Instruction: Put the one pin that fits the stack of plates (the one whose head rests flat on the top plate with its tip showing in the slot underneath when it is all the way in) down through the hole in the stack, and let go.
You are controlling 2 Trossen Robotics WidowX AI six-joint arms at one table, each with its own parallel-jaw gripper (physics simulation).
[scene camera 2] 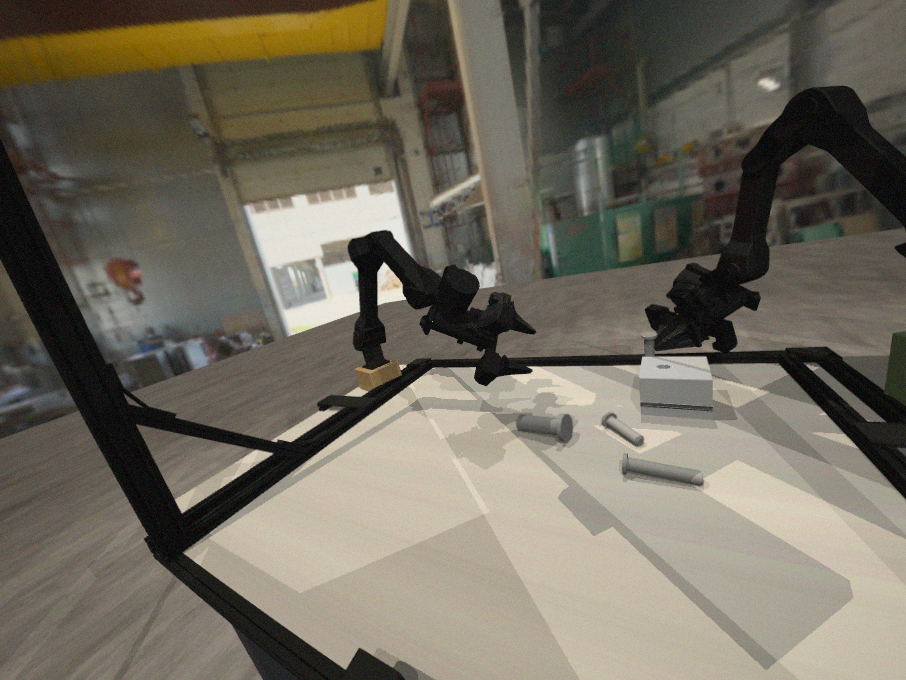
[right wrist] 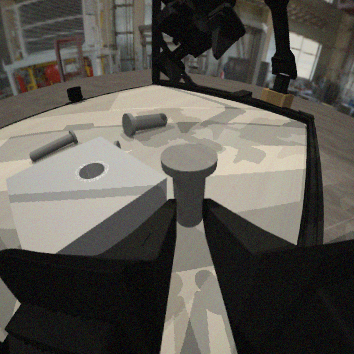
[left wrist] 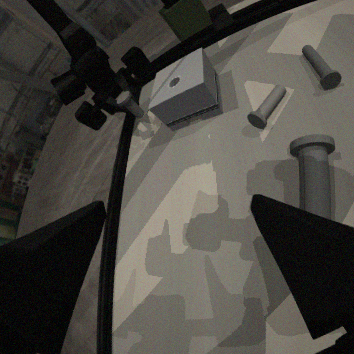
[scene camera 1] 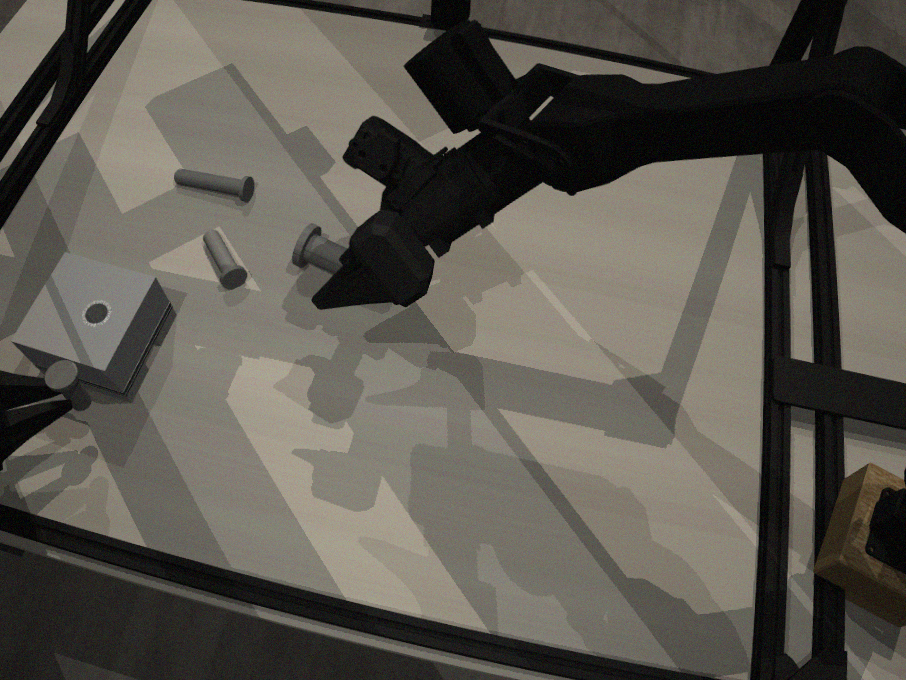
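Note:
The grey stack of plates [scene camera 1: 128,296] [scene camera 2: 676,391] [left wrist: 192,87] [right wrist: 47,220] stands on the table, with a round hole [scene camera 1: 96,313] [scene camera 2: 663,365] [left wrist: 174,81] [right wrist: 92,171] in its top plate. My right gripper [right wrist: 188,205] [scene camera 2: 651,329] is shut on a grey headed pin [right wrist: 189,159] [scene camera 1: 61,374] [scene camera 2: 648,342] [left wrist: 124,98]. The pin is about upright, head up, beside the stack and not over the hole. My left gripper [left wrist: 178,205] [scene camera 2: 532,351] is open and empty above the table. A thick pin [scene camera 1: 322,252] [scene camera 2: 541,425] [left wrist: 316,175] [right wrist: 145,123] lies below it, partly hidden by a finger in the left wrist view.
A short pin [scene camera 1: 221,254] [scene camera 2: 622,429] [left wrist: 270,105] lies near the stack, mostly hidden behind it in the right wrist view. A long thin pin [scene camera 1: 212,184] [scene camera 2: 662,470] [left wrist: 320,67] [right wrist: 52,146] lies farther off. A black frame [scene camera 1: 775,439] [scene camera 2: 241,431] edges the table.

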